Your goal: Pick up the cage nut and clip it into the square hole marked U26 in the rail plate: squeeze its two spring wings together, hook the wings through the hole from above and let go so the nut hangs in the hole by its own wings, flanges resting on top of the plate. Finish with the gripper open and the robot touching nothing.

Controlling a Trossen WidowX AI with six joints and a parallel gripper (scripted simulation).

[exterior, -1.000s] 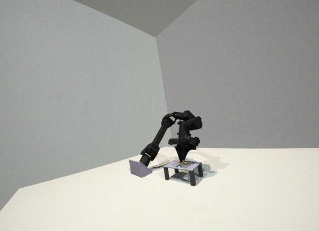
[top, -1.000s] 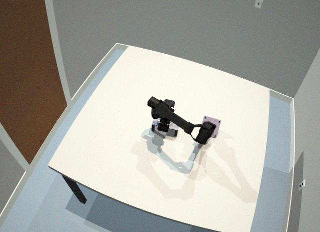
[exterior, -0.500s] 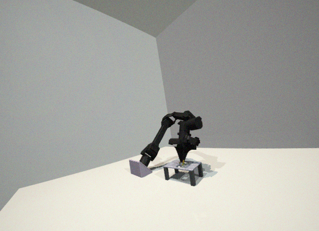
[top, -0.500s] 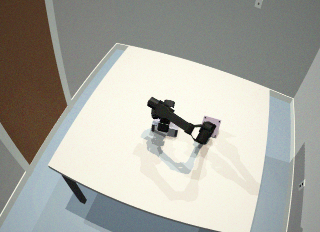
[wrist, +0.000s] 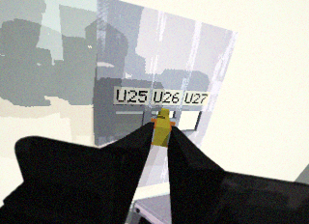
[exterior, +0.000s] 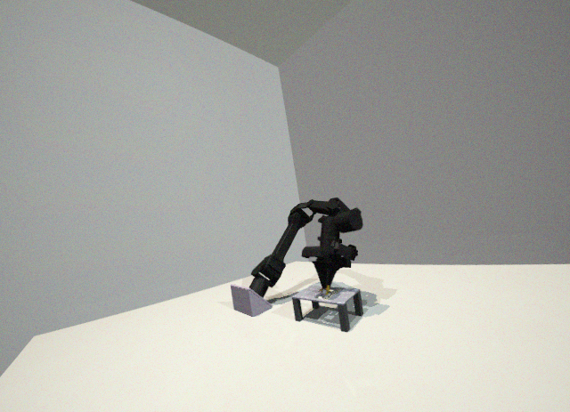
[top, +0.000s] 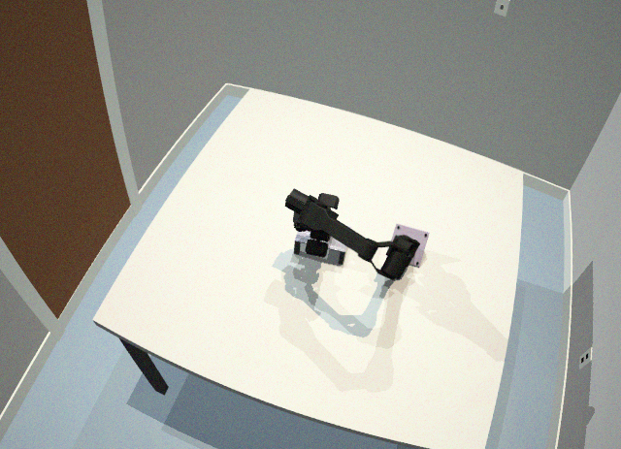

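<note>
The yellow cage nut is 1 cm below my gripper tip.
</note>
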